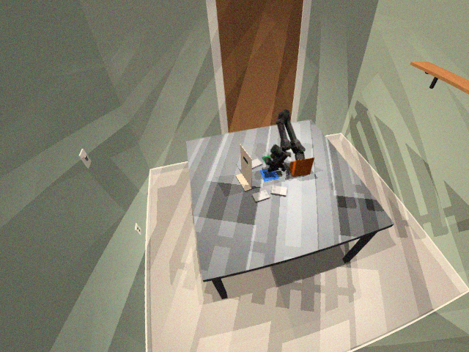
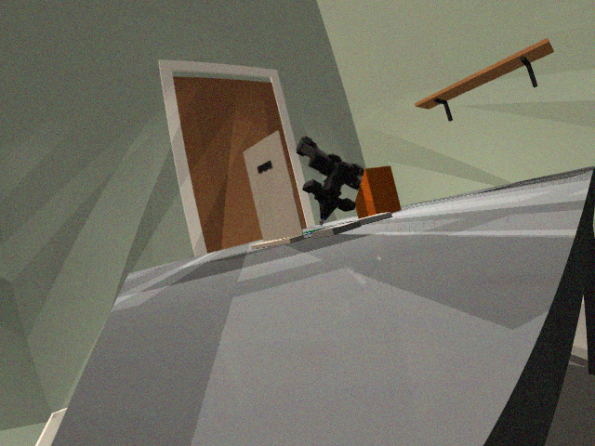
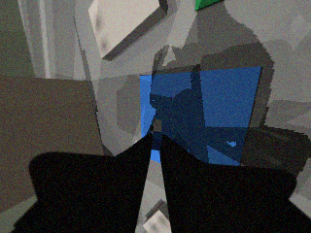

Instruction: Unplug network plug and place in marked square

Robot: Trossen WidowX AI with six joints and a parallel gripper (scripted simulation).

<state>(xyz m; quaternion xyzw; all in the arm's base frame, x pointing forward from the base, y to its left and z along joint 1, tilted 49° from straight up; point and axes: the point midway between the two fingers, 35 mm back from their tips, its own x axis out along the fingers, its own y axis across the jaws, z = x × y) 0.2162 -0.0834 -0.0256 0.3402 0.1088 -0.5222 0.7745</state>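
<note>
The blue marked square lies 10 mm behind my gripper tip and 40 mm below it. Also, from my gripper tip: green tile: 60 mm behind, 160 mm to the right, 40 mm below; then beige panel: 190 mm ahead, 10 mm to the left, 100 mm above.
</note>
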